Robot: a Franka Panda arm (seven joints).
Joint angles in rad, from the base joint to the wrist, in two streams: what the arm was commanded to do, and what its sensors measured. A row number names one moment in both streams.
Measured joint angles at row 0:
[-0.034, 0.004, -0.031, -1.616, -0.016, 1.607, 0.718]
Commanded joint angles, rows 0 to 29:
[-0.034, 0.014, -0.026, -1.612, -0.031, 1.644, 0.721]
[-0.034, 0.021, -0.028, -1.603, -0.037, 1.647, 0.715]
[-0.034, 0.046, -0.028, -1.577, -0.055, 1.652, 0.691]
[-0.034, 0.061, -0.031, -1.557, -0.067, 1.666, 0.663]
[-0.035, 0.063, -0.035, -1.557, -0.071, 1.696, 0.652]
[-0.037, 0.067, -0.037, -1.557, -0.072, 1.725, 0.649]
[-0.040, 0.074, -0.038, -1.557, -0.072, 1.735, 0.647]
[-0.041, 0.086, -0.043, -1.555, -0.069, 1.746, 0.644]
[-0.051, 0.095, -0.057, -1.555, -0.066, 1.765, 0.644]
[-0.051, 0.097, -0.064, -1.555, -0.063, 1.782, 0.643]
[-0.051, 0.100, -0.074, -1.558, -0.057, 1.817, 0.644]
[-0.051, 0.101, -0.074, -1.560, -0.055, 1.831, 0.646]
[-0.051, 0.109, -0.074, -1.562, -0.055, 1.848, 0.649]
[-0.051, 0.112, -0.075, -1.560, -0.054, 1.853, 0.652]
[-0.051, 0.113, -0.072, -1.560, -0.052, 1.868, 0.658]
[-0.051, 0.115, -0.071, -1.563, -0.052, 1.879, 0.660]
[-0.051, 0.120, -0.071, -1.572, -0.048, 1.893, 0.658]
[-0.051, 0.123, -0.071, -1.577, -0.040, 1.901, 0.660]
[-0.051, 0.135, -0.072, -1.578, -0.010, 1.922, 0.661]
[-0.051, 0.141, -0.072, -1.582, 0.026, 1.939, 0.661]
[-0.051, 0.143, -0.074, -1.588, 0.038, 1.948, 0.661]
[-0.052, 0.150, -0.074, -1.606, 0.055, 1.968, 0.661]
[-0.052, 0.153, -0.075, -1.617, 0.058, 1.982, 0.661]
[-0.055, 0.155, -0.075, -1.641, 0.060, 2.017, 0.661]
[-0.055, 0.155, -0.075, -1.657, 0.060, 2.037, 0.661]
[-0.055, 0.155, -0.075, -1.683, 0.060, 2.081, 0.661]
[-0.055, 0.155, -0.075, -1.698, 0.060, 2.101, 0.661]
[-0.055, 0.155, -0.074, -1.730, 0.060, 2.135, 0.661]
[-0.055, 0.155, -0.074, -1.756, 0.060, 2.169, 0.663]
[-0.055, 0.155, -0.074, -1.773, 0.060, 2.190, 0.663]
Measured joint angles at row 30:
[-0.052, 0.173, -0.076, -1.692, 0.046, 2.102, 0.661]
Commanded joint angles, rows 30 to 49:
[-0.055, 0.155, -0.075, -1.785, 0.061, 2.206, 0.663]
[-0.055, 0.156, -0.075, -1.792, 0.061, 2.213, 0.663]
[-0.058, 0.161, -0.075, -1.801, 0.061, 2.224, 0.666]
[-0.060, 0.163, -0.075, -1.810, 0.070, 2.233, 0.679]
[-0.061, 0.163, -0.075, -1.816, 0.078, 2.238, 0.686]
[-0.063, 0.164, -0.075, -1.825, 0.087, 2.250, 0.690]
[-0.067, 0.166, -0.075, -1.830, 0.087, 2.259, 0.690]
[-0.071, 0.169, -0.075, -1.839, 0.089, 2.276, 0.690]
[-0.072, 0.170, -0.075, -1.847, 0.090, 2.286, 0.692]
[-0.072, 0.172, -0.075, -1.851, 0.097, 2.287, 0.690]
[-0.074, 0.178, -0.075, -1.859, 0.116, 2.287, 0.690]
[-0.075, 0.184, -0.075, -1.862, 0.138, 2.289, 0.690]
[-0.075, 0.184, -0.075, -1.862, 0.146, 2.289, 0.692]
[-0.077, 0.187, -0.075, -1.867, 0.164, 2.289, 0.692]
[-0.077, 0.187, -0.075, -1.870, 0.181, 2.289, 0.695]
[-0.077, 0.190, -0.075, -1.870, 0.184, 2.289, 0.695]
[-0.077, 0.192, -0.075, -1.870, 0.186, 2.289, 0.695]
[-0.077, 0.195, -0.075, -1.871, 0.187, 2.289, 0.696]
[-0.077, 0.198, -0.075, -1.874, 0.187, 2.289, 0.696]
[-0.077, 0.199, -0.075, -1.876, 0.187, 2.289, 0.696]
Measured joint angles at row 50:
[-0.074, 0.194, -0.082, -1.860, 0.169, 2.266, 0.680]
